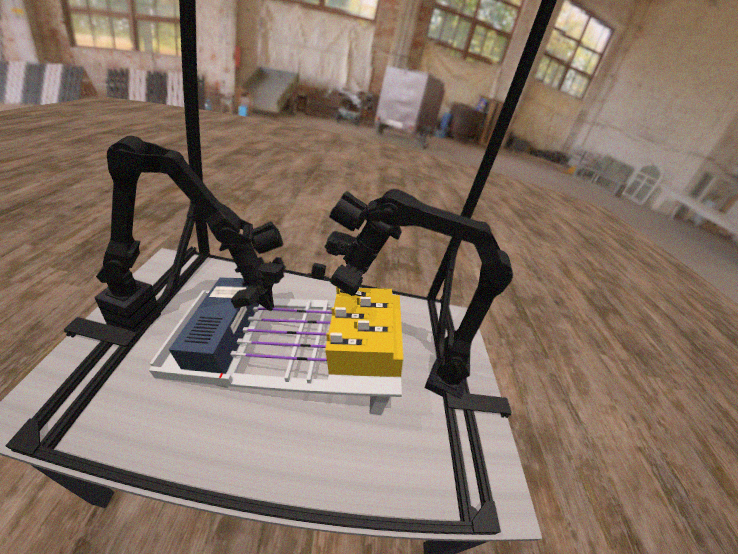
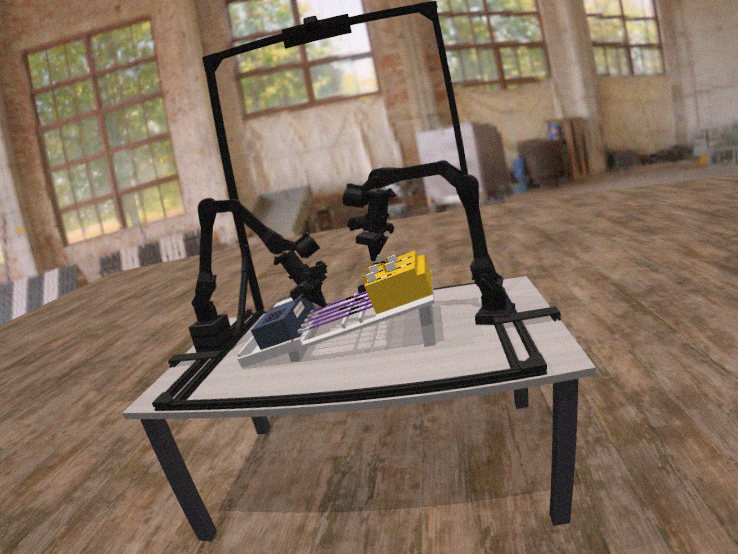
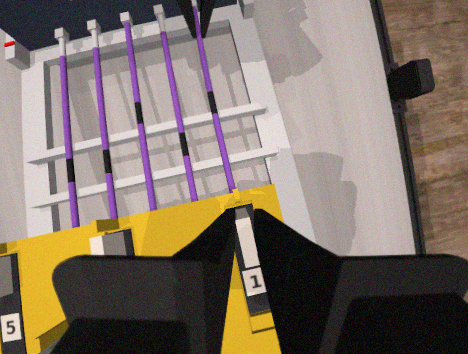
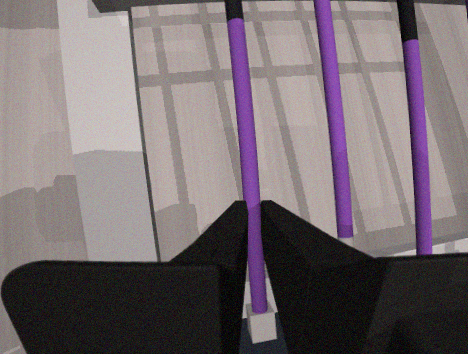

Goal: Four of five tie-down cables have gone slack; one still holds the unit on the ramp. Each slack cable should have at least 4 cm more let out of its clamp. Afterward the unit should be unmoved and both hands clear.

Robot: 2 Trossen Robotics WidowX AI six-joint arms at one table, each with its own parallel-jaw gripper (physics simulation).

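The dark blue unit (image 1: 202,339) (image 2: 277,325) sits at the low end of the white ramp (image 1: 298,385) (image 4: 100,115). Several purple cables run up to the yellow clamp block (image 1: 364,361) (image 2: 400,292) (image 3: 170,231). My left gripper (image 1: 359,292) (image 2: 374,260) (image 3: 244,216) is shut on the white lever (image 3: 247,237) of clamp 1. My right gripper (image 1: 271,307) (image 2: 323,305) (image 4: 252,211) is shut on the rearmost cable (image 3: 220,145) (image 4: 243,100), close to its white end block (image 4: 262,327) at the unit. That cable's black band (image 3: 212,102) lies past the upper crossbar, toward the unit.
Two crossbars (image 3: 120,137) (image 3: 120,186) span the ramp under the cables. Other clamp levers (image 1: 335,338) (image 1: 363,325) stand raised on the yellow block. A red mark (image 1: 221,375) (image 3: 9,44) is on the ramp's front side. A black frame (image 1: 268,506) borders the table.
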